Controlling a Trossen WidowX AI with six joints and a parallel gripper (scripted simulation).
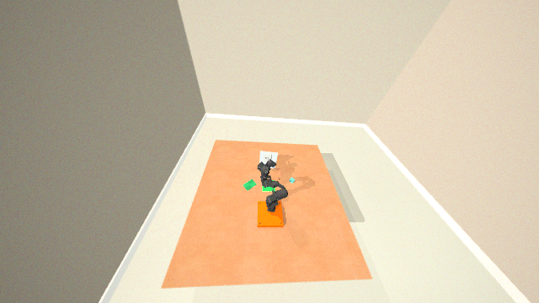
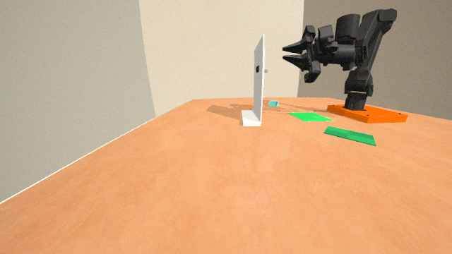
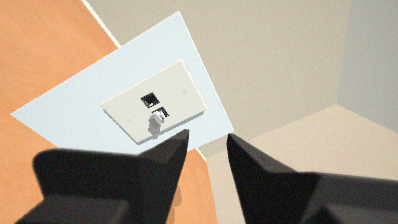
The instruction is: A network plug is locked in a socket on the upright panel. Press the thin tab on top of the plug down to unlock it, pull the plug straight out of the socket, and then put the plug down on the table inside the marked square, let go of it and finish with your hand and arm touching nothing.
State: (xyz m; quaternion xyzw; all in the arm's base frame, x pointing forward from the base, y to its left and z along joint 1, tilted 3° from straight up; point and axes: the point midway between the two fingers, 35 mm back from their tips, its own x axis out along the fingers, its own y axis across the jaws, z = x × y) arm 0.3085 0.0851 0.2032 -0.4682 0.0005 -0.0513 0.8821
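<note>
My gripper tip is now 7 cm short of the grey plug, 2 cm to the right of it and 5 cm above it. The rest, counted from my gripper tip: thin tab: 7 cm ahead, 2 cm to the left, 5 cm below; cyan block: 3 cm behind, 25 cm to the right, 21 cm below; upright panel: 9 cm ahead, 2 cm to the left, 11 cm below.
</note>
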